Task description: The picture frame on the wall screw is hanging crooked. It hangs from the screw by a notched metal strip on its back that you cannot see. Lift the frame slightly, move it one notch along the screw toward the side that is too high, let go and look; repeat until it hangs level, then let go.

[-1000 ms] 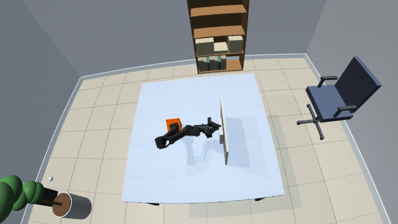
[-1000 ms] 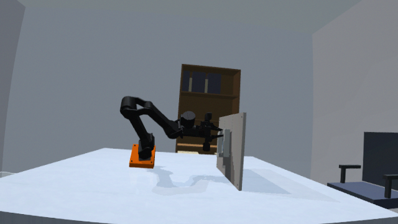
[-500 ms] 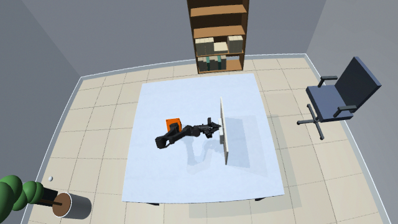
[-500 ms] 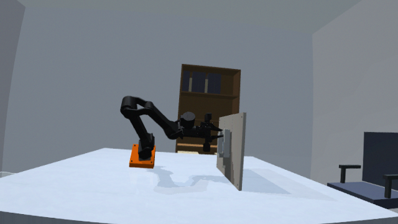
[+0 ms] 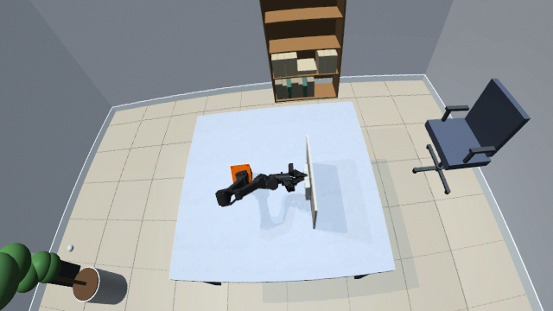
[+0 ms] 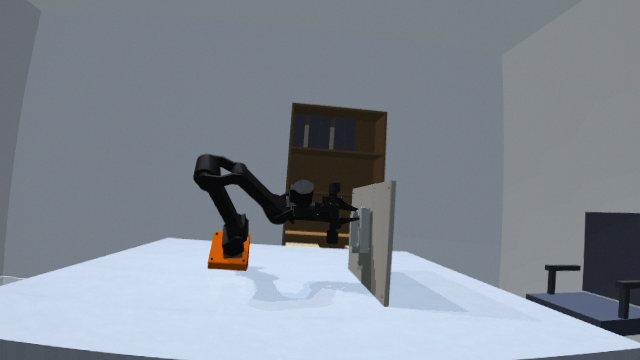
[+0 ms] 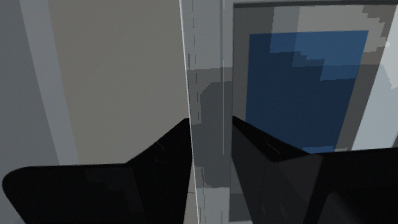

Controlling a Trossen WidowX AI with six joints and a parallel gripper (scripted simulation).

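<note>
Now: the picture frame 5 cm below my gripper tip and 1 cm to the right of it. Also, from my gripper tip: wall panel (6 cm below, 1 cm to the right, 1 cm ahead).
</note>
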